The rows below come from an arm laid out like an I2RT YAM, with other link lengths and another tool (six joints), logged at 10 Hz.
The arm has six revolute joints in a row. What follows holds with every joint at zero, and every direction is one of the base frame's.
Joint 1 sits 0.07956 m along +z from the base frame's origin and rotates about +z.
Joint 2 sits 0.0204 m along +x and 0.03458 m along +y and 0.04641 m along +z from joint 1 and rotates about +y.
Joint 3 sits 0.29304 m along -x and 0.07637 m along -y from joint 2 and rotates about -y.
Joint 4 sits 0.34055 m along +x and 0.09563 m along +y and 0.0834 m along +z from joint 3 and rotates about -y.
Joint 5 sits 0.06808 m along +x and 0.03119 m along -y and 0.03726 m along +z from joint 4 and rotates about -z.
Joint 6 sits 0.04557 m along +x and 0.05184 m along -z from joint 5 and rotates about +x.
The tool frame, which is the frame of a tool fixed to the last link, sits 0.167 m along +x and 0.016 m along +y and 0.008 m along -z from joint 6; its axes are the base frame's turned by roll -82.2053, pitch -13.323 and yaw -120.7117 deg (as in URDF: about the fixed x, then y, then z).
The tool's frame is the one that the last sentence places.
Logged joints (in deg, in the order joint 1, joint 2, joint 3, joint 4, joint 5, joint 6), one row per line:
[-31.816, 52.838, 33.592, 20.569, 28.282, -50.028]
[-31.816, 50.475, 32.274, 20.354, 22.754, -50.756]
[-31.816, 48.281, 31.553, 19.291, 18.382, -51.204]
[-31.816, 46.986, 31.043, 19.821, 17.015, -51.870]
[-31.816, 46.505, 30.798, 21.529, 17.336, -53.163]
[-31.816, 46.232, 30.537, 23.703, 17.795, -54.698]
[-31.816, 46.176, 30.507, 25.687, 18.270, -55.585]
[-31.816, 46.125, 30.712, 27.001, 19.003, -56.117]
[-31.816, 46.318, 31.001, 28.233, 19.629, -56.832]
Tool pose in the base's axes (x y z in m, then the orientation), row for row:
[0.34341, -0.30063, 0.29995, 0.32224, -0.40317, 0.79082, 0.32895]
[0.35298, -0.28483, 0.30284, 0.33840, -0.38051, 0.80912, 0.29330]
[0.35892, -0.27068, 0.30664, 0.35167, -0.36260, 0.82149, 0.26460]
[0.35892, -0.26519, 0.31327, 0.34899, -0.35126, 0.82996, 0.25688]
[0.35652, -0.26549, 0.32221, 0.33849, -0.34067, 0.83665, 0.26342]
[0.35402, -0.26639, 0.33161, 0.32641, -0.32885, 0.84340, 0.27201]
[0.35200, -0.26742, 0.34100, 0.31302, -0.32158, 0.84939, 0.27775]
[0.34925, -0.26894, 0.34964, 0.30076, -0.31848, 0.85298, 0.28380]
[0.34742, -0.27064, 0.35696, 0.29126, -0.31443, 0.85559, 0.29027]
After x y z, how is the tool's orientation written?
As a quaternion, x y z w.
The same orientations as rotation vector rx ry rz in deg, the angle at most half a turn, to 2 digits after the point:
[48.31, -60.45, 118.57]
[51.64, -58.07, 123.47]
[54.45, -56.14, 127.19]
[54.25, -54.60, 129.01]
[52.44, -52.78, 129.62]
[50.35, -50.72, 130.09]
[48.14, -49.46, 130.64]
[46.12, -48.83, 130.79]
[44.51, -48.06, 130.76]

